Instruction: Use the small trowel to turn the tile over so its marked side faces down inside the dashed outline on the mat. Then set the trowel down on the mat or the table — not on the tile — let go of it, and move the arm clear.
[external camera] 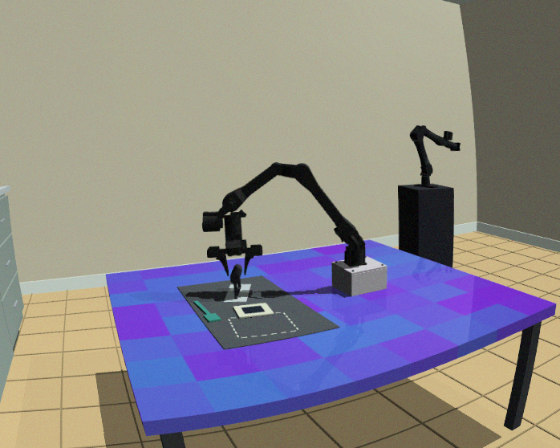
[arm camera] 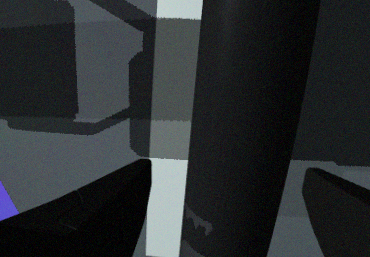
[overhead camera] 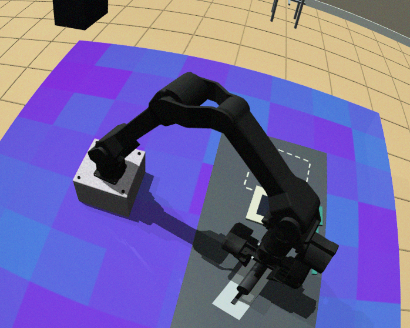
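Right now the dark mat is 15 cm to the left of my gripper tip and 8 cm below it. Also, from my gripper tip: cream tile 1 cm behind, 21 cm to the left, 6 cm below; then green trowel 13 cm ahead, 19 cm to the left, 6 cm below.
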